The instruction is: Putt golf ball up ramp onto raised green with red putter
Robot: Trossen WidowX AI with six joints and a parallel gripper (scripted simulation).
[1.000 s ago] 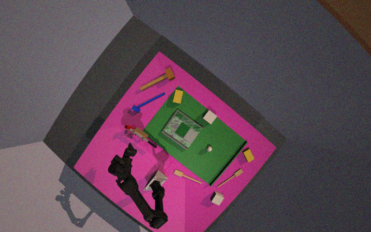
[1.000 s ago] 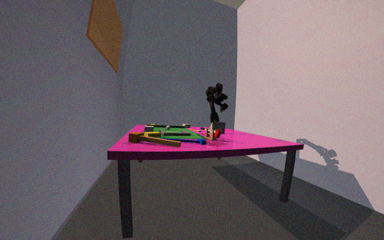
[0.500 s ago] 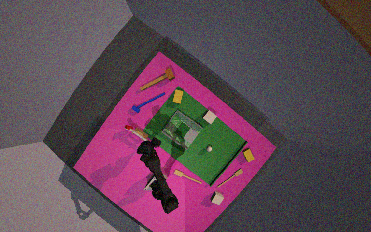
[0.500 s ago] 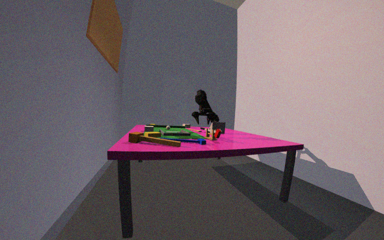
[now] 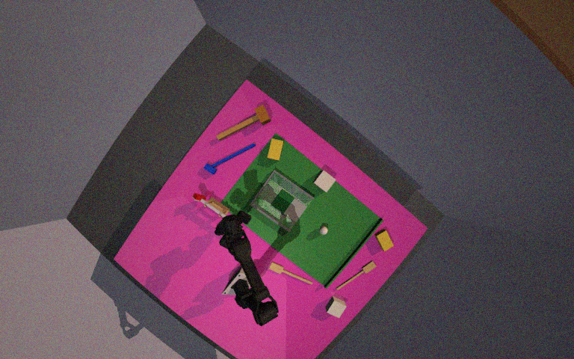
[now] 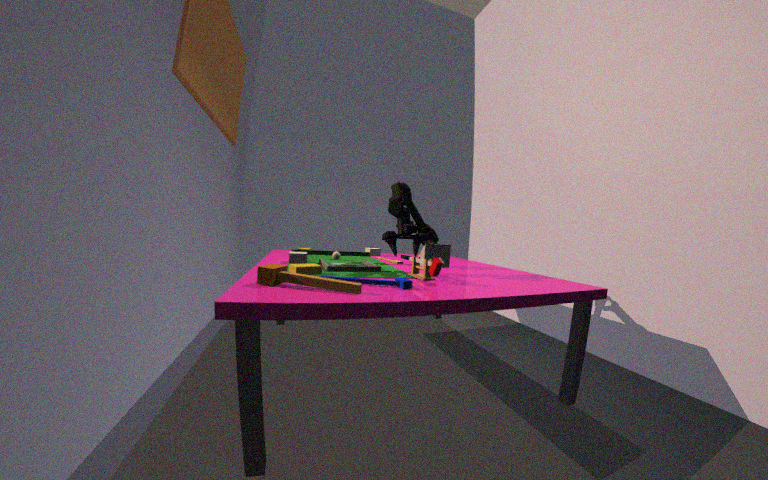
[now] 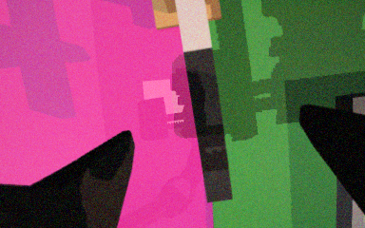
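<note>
The red putter lies 30 mm behind my gripper tip, 110 mm to the left of it and 10 mm below it. The rest, counted from my gripper tip: green mat (260 mm ahead, 210 mm to the right, 60 mm below); blue putter (200 mm ahead, 260 mm to the left, 50 mm below); wooden stand (30 mm behind, 130 mm to the left, 30 mm below).
</note>
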